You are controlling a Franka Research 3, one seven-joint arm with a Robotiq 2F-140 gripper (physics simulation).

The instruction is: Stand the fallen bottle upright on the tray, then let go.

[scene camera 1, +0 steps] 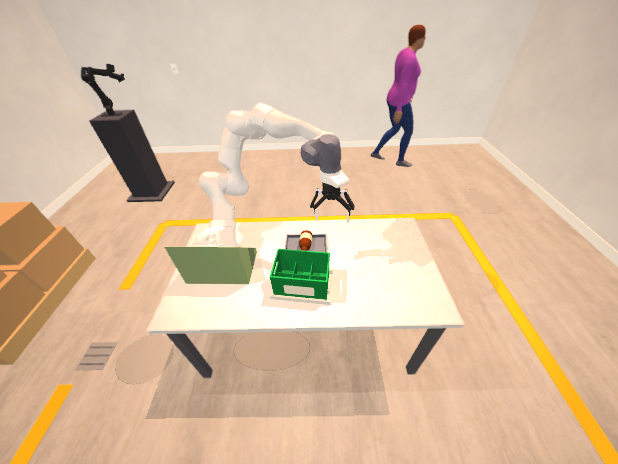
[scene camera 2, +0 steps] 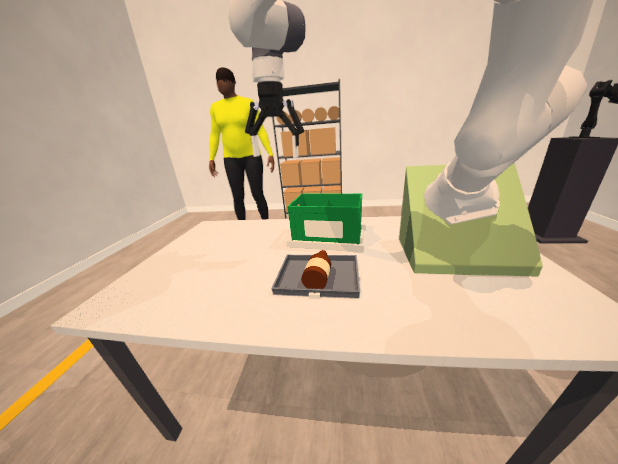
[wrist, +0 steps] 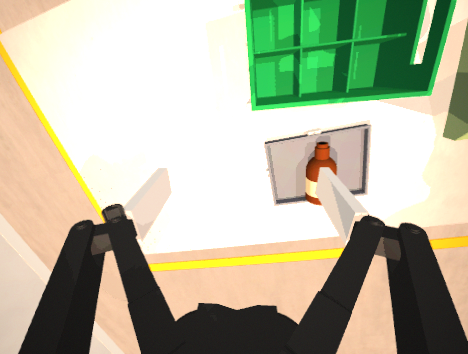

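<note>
A brown bottle (scene camera 1: 305, 240) (scene camera 2: 317, 270) (wrist: 313, 189) with a cream label lies on its side on the grey tray (scene camera 1: 322, 236) (scene camera 2: 359, 275) (wrist: 271, 175). Its neck points toward the green crate. My gripper (scene camera 1: 332, 220) (scene camera 2: 276, 152) (wrist: 241, 180) is open and empty, pointing down high above the table. In scene camera 1 it is to the right of the bottle and behind it. In the wrist view the right finger covers part of the bottle's lower right side.
The green crate (scene camera 1: 300, 280) (scene camera 2: 325, 206) (wrist: 342, 101) with dividers stands close to the tray on the neck side. A green slanted block (scene camera 1: 212, 266) (scene camera 2: 470, 250) (wrist: 457, 120) stands at the arm's base. The white table (scene camera 1: 390, 300) (scene camera 2: 200, 310) carries them. A person in purple (scene camera 1: 405, 77) is beyond the table.
</note>
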